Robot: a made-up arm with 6 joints.
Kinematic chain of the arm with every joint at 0, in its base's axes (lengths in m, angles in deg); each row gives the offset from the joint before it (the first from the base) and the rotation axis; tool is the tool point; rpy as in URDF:
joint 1: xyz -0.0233 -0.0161 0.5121 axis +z
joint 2: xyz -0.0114 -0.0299 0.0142 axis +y
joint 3: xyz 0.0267 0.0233 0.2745 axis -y
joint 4: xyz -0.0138 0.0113 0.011 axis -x
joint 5: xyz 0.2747 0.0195 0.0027 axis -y
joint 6: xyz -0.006 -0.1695 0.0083 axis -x
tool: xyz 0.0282 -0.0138 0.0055 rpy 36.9 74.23 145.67
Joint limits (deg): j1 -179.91..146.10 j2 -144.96..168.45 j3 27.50..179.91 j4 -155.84..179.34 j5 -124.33..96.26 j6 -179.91..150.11
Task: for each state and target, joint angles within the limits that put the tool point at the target. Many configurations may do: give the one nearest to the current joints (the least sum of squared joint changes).
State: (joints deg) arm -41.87 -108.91 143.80 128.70 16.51 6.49
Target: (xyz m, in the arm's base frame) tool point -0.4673 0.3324 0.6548
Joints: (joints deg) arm -23.30 -65.32 97.37 140.32 11.85 6.63
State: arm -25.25 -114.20 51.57 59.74 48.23 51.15
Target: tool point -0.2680 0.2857 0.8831
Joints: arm -71.89 -69.81 27.50 11.25 67.59 58.09
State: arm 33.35 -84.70 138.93 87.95 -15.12 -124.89
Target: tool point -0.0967 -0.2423 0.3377
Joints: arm 61.68 -67.83 177.79 75.35 -19.48 -123.62
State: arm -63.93 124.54 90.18 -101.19 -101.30 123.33
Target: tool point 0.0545 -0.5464 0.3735
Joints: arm -86.82 92.95 94.86 -98.59 -108.93 128.47
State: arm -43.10 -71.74 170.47 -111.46 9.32 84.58
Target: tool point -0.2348 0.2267 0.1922
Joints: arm -28.65 -104.31 179.91 -147.95 10.48 92.74
